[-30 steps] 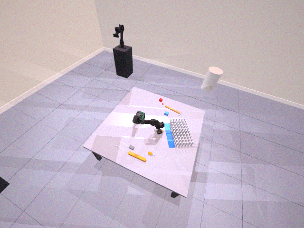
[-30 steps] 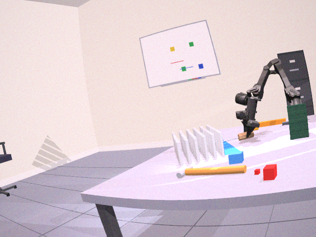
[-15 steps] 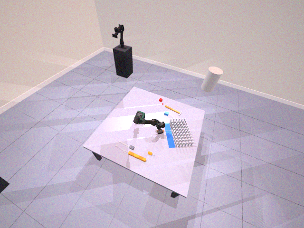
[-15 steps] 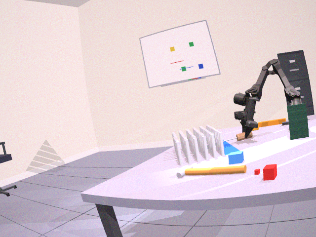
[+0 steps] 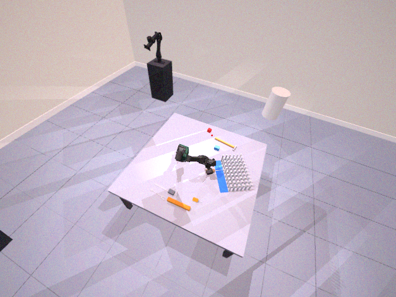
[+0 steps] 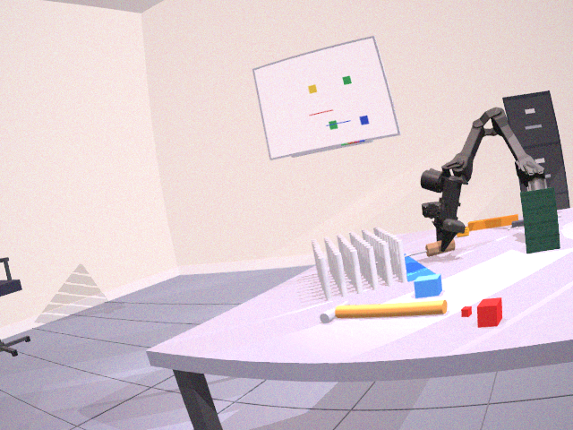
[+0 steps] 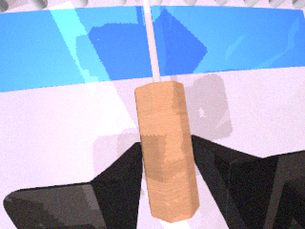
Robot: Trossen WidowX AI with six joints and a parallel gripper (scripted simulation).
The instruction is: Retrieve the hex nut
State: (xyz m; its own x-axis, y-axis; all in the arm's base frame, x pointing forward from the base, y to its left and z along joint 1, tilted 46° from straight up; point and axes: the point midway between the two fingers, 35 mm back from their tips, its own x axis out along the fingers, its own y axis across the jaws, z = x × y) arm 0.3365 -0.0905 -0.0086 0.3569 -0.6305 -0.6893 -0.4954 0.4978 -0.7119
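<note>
The blue taped strip is 11 cm ahead of my gripper tip, 3 cm below it and 2 cm to the left of it. From my gripper tip the other things lie so: blue cube 34 cm to the left, 4 cm behind, 1 cm below; then orange bar 44 cm to the right, 14 cm behind, 2 cm below; then orange ribbed piece 34 cm to the right, 2 cm below, 1 cm behind.
</note>
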